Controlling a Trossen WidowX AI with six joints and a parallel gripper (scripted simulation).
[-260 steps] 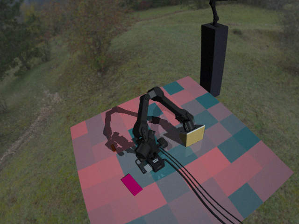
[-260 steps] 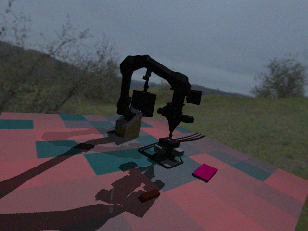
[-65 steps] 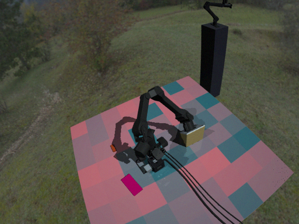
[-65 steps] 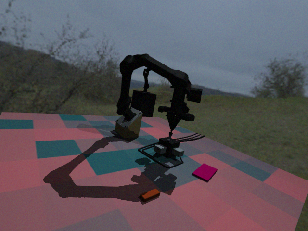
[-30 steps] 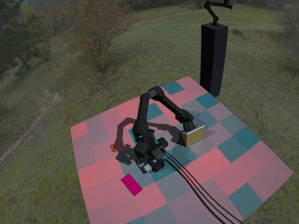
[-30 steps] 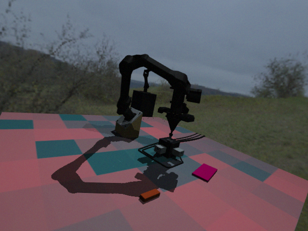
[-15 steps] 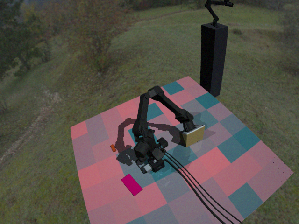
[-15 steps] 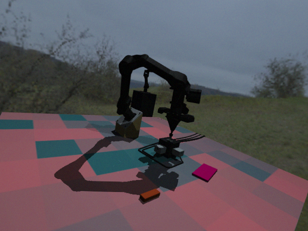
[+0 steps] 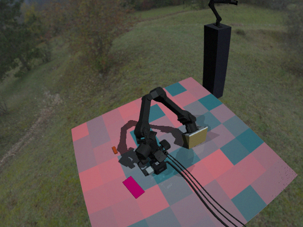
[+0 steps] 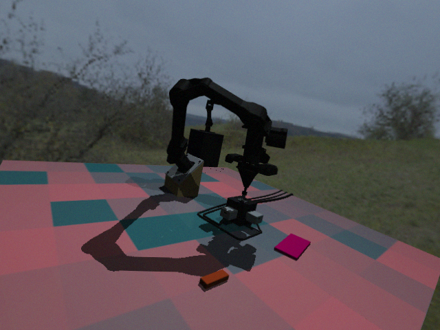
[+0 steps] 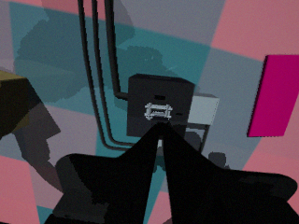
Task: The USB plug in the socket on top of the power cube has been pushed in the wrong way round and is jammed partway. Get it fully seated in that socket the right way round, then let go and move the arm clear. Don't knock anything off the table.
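Now: the black USB plug 2 cm below my gripper tip. From my gripper tip the other things lie so: orange block (29 cm to the right, 21 cm ahead, 12 cm below); then flat magenta slab (21 cm ahead, 12 cm below, 4 cm to the left); then white-framed socket (5 cm below).
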